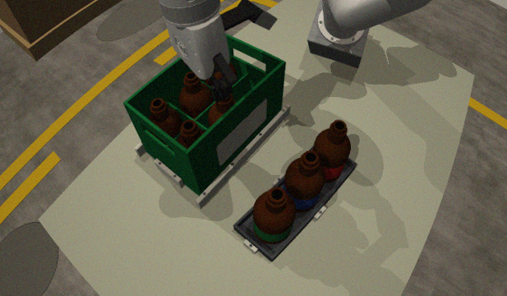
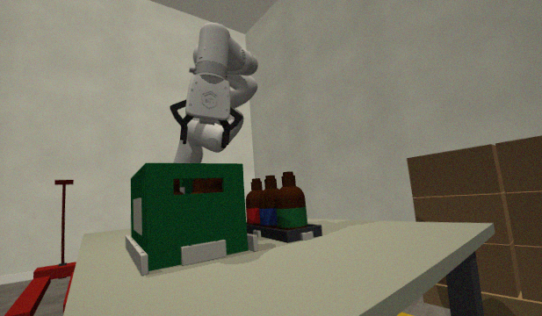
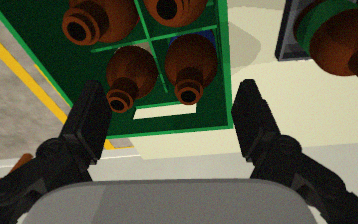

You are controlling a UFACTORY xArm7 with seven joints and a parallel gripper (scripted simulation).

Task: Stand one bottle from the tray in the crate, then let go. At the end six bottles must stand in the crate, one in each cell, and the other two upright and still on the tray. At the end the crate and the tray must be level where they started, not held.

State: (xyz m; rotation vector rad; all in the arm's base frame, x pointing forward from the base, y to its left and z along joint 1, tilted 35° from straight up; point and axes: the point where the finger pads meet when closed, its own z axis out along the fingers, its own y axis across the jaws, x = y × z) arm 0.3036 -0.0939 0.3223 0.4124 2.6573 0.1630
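Now: hand 20 mm past the dark tray, 200 mm to the right of it and 230 mm above it. From my hand the other things lie so: green crate (40 mm behind, 50 mm to the right, 160 mm below).
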